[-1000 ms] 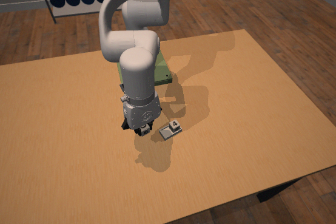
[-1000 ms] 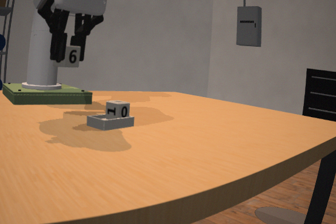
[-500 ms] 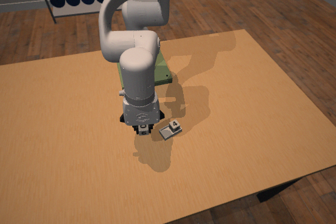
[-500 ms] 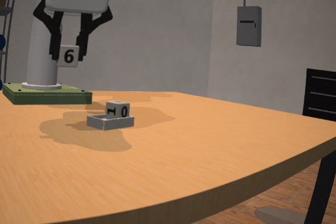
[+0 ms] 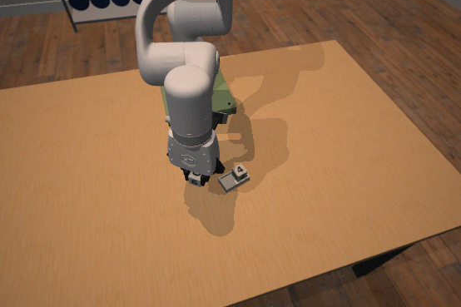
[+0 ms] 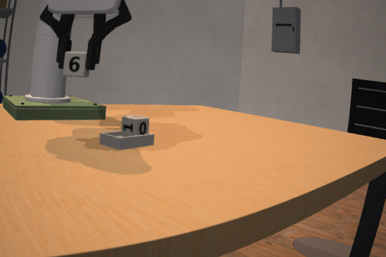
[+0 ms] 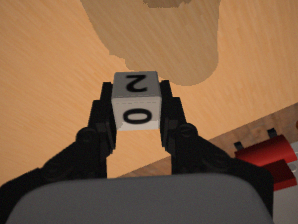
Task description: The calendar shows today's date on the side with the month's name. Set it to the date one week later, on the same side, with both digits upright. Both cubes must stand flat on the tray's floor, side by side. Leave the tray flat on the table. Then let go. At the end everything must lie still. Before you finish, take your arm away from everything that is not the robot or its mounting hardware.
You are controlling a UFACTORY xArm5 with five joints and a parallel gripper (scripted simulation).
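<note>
Right now my hand is 10 mm above the digit cube. Round my hand: tray (30 mm behind, 110 mm to the left, 120 mm below).
</note>
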